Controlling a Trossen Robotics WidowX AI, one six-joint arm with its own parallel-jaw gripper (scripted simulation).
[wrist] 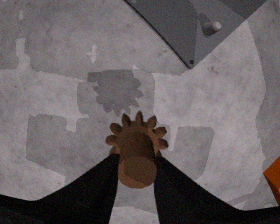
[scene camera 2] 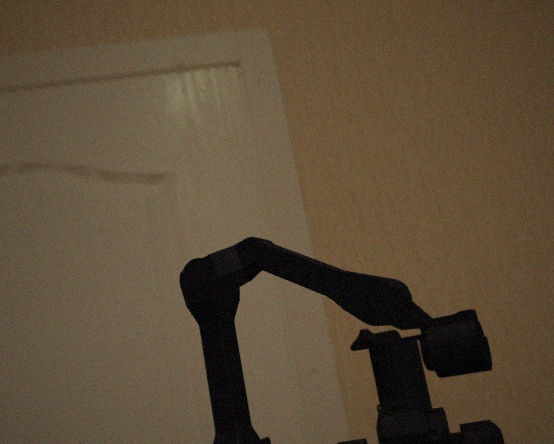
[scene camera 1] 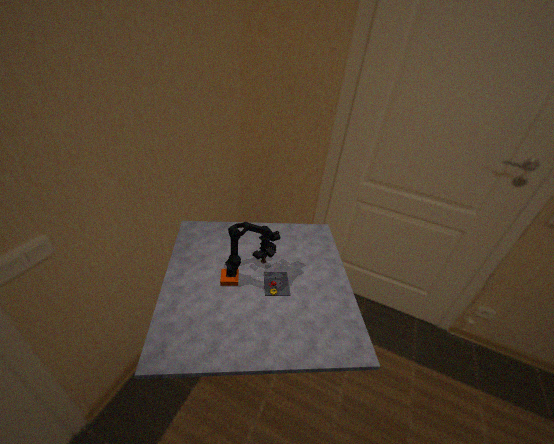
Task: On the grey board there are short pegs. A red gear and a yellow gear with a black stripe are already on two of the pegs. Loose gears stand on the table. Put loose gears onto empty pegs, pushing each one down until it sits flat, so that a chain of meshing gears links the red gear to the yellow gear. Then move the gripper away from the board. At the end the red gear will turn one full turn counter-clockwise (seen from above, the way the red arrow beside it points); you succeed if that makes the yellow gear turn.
Labels:
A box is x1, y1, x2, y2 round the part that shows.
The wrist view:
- gripper: [0, 153, 279, 223]
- brown gear: [105, 111, 168, 187], held by the gripper

